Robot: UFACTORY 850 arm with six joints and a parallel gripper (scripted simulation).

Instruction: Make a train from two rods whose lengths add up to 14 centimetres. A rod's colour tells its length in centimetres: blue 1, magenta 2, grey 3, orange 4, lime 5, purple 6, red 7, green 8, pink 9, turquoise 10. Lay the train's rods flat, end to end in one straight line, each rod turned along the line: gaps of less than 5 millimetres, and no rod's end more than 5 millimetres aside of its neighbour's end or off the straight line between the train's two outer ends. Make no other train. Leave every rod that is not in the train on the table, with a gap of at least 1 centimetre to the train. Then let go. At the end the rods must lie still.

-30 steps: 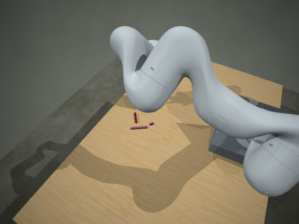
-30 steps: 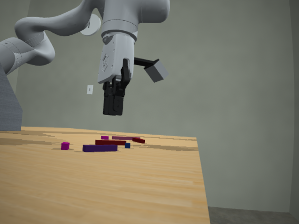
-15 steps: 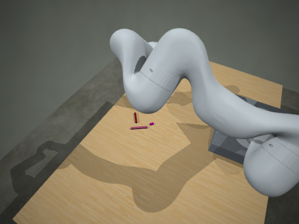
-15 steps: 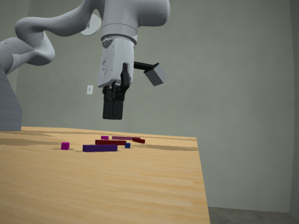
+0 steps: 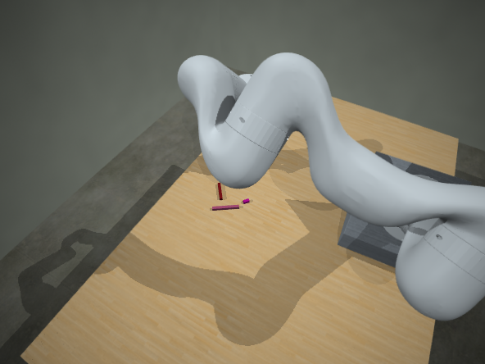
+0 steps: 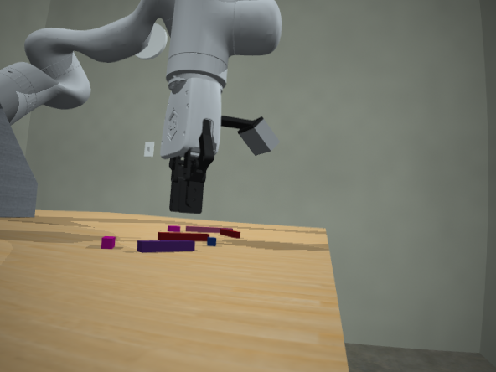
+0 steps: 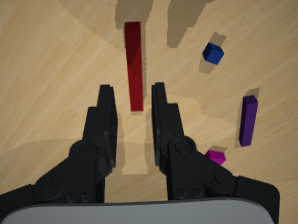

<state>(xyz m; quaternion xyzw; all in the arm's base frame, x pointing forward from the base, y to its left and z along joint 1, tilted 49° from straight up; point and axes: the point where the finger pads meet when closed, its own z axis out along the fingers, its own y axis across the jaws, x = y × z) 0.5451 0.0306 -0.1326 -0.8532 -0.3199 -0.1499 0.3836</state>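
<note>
The blue cube is 5 cm ahead of my hand, 3 cm to the right of it and 5 cm below it. From my hand the other things lie so: pink rod 1 cm behind, 19 cm to the left, 5 cm below; then purple rod 2 cm ahead, 12 cm to the right, 5 cm below; then red rod 3 cm ahead, 14 cm to the left, 5 cm below.
</note>
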